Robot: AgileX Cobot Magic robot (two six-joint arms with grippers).
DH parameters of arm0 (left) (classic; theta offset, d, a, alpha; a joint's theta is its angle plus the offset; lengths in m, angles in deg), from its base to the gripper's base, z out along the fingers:
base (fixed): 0 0 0 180
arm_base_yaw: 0 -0.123 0 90
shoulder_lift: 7.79 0 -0.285 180
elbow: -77.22 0 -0.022 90
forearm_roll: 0 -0.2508 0 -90
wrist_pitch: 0 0 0.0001 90
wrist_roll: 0 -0.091 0 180
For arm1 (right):
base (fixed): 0 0 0 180
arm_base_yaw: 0 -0.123 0 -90
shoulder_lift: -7.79 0 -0.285 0
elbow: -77.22 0 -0.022 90
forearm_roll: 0 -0.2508 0 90
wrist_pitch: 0 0 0.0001 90
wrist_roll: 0 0.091 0 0
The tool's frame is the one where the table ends.
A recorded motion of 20 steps. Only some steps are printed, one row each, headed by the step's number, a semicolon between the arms.
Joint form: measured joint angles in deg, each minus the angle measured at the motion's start. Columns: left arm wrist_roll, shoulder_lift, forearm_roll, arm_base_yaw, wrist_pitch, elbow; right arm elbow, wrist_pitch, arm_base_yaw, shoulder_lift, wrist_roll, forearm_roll.
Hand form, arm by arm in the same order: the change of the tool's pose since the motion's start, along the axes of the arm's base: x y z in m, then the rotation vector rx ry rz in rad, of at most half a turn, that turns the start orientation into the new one. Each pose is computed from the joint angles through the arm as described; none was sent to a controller.
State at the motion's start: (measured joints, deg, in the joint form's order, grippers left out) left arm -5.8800 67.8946 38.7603 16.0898 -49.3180 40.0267; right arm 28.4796 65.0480 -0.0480 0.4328 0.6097 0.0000
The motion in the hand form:
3: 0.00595 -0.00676 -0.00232 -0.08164 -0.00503 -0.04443; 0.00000 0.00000 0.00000 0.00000 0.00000 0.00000
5: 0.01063 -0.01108 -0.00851 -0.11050 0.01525 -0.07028; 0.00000 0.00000 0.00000 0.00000 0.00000 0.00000
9: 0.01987 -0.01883 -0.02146 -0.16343 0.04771 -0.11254; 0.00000 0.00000 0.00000 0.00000 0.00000 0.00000
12: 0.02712 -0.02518 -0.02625 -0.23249 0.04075 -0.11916; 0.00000 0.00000 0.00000 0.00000 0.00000 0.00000
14: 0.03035 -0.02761 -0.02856 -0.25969 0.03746 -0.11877; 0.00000 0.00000 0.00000 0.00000 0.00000 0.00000
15: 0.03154 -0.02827 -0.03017 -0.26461 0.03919 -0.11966; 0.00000 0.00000 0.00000 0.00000 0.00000 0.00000
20: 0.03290 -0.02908 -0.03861 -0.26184 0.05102 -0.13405; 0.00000 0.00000 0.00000 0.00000 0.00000 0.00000
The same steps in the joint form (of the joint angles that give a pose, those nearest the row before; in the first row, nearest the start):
3: -7.98 2.27 7.92 -0.68 -0.42 0.00; 0.00 0.00 0.00 0.00 0.00 0.00
5: -11.60 4.65 11.22 -0.72 -0.95 0.00; 0.00 0.00 0.00 0.00 0.00 0.00
9: -18.47 9.36 17.24 -0.74 -1.79 0.00; 0.00 0.00 0.00 0.00 0.00 0.00
12: -24.29 12.01 23.91 -0.74 -1.79 0.00; 0.00 0.00 0.00 0.00 0.00 0.00
14: -26.66 13.17 26.64 -0.74 -1.79 0.00; 0.00 0.00 0.00 0.00 0.00 0.00
15: -27.36 13.70 27.28 -0.74 -1.79 0.00; 0.00 0.00 0.00 0.00 0.00 0.00
20: -29.62 15.37 28.13 -0.74 -1.79 -0.52; 0.00 0.00 0.00 0.00 0.00 0.00

